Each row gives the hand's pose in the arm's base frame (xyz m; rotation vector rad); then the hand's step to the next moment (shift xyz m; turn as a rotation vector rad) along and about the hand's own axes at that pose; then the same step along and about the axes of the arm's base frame.
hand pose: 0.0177 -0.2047 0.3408 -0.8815 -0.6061 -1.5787
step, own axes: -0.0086 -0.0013 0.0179 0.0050 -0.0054 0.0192
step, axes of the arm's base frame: 0.0029 0.0194 0.0036 -0.0015 0.0132 0.0157
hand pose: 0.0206 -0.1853 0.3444 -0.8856 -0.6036 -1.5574
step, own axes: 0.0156 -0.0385 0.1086 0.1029 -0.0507 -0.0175
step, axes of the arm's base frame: -0.0159 0.0836 0.0792 -0.0559 -0.0649 0.0783
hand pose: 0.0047 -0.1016 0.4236 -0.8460 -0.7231 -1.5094
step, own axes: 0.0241 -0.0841 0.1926 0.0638 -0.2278 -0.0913
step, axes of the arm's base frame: -0.0644 0.1565 0.1269 -0.2382 -0.0864 0.0102
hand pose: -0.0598 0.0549 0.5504 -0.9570 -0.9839 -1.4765
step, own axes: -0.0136 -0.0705 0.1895 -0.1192 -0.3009 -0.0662
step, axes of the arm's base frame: -0.0577 0.1889 0.0452 -0.2895 0.0041 -0.1590
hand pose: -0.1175 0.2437 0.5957 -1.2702 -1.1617 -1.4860
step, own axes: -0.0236 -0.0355 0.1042 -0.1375 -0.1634 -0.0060
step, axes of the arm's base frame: -0.0092 0.1101 -0.0219 -0.1412 0.0335 -0.1568
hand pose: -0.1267 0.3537 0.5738 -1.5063 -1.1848 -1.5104
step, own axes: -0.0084 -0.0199 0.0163 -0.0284 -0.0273 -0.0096
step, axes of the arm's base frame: -0.0118 0.0210 -0.0124 -0.0262 -0.0031 -0.0308
